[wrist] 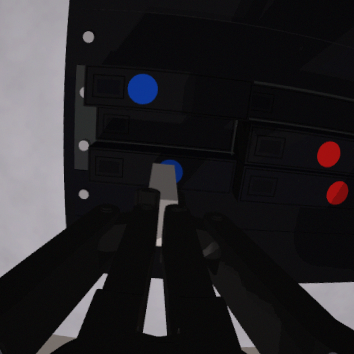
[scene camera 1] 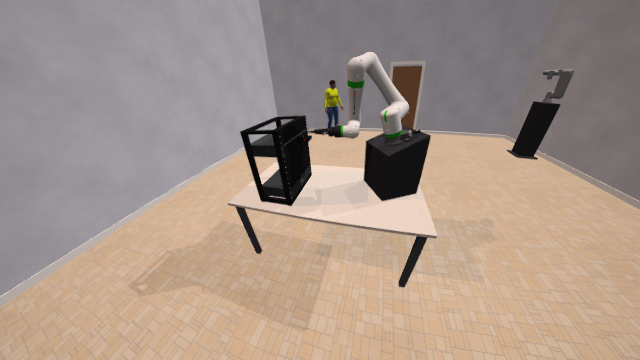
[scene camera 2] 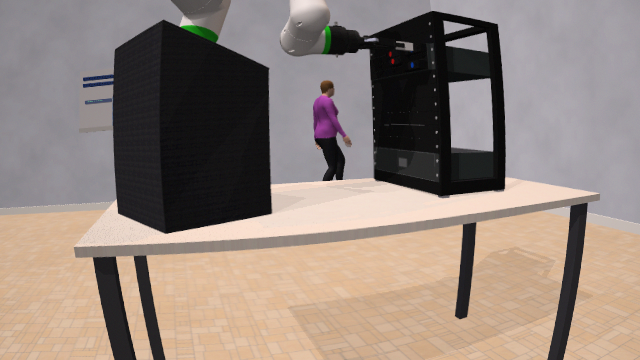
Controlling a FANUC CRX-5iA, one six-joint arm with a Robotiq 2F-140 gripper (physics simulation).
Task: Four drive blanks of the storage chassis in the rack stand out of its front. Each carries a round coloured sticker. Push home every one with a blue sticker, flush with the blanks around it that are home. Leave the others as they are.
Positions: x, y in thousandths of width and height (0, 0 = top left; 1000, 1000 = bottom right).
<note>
I see my gripper (scene camera 2: 643, 132) and a black rack (scene camera 2: 632, 235).
The black rack shows as well in the wrist view (wrist: 696, 304) and in scene camera 1 (scene camera 1: 451, 399). My gripper also shows in the wrist view (wrist: 456, 513).
</note>
